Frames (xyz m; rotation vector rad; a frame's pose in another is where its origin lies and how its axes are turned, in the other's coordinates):
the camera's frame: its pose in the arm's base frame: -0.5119 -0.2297 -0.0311 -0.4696 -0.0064 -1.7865
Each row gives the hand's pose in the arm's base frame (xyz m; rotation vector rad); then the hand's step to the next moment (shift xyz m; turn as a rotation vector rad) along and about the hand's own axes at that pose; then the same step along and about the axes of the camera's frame.
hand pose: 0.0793 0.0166 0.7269 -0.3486 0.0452 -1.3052
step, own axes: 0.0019 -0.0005 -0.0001 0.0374 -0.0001 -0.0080
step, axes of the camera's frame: 0.0019 0.0005 -0.0002 0.0327 0.0181 -0.0081
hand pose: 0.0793 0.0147 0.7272 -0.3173 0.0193 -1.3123
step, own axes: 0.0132 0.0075 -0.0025 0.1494 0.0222 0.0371
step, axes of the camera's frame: 0.0081 0.0130 -0.0016 0.1245 0.0847 0.0389
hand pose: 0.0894 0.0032 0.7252 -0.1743 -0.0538 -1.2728
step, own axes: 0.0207 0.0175 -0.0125 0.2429 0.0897 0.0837
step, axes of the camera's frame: 0.0077 0.0278 -0.0076 0.1804 0.1772 0.1005
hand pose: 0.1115 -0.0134 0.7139 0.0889 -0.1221 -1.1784
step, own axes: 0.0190 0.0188 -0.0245 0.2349 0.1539 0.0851
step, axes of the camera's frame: -0.0023 0.0338 -0.0130 0.1433 0.2180 0.1343
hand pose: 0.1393 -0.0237 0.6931 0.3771 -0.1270 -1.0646
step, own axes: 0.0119 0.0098 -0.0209 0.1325 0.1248 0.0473
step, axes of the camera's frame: -0.0080 0.0228 -0.0096 0.0637 0.1448 0.1017
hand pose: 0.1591 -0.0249 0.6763 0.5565 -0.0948 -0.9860
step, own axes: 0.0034 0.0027 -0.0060 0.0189 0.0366 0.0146
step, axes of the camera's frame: -0.0033 0.0063 -0.0020 0.0074 0.0265 0.0339
